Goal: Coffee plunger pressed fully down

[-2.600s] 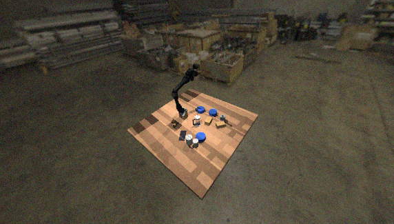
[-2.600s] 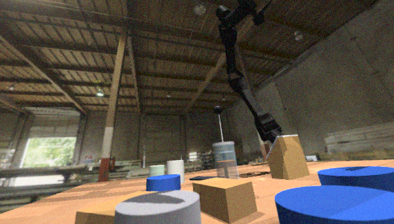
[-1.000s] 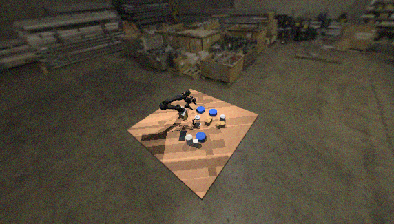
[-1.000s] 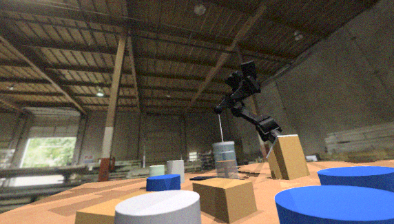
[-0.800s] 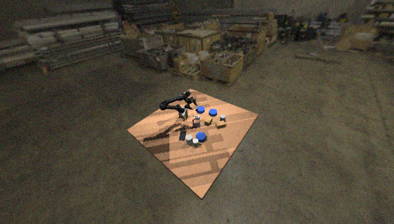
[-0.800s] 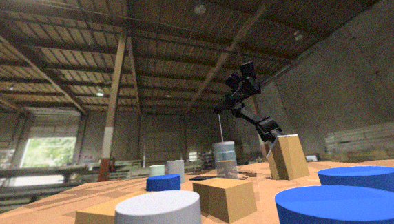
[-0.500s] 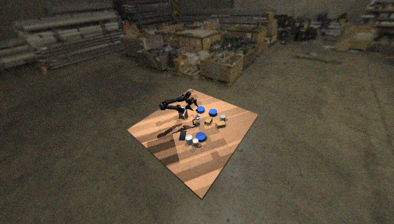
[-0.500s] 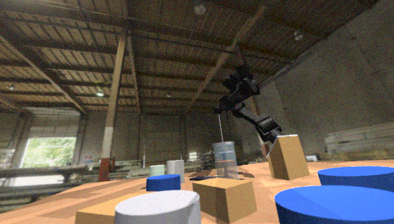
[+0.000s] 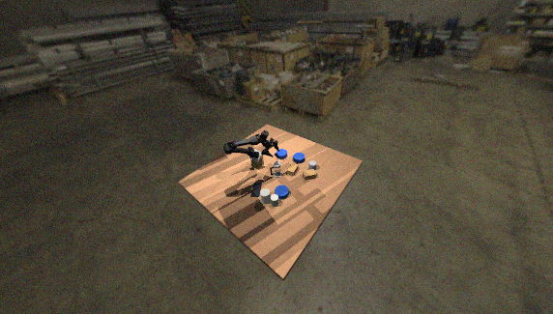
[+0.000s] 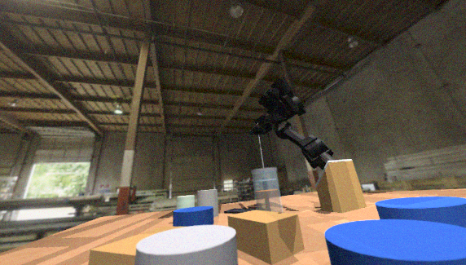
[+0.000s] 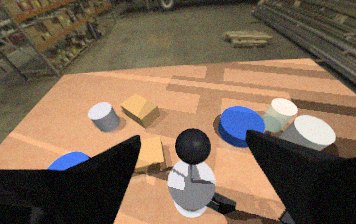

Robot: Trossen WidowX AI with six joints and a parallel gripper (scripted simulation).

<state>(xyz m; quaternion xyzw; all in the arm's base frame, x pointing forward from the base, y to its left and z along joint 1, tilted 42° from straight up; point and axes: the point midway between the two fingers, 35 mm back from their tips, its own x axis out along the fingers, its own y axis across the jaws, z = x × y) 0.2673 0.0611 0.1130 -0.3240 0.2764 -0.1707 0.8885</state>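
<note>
The coffee press lies 13 cm below my gripper tip, 1 cm to the right of it and 1 cm behind it.
</note>
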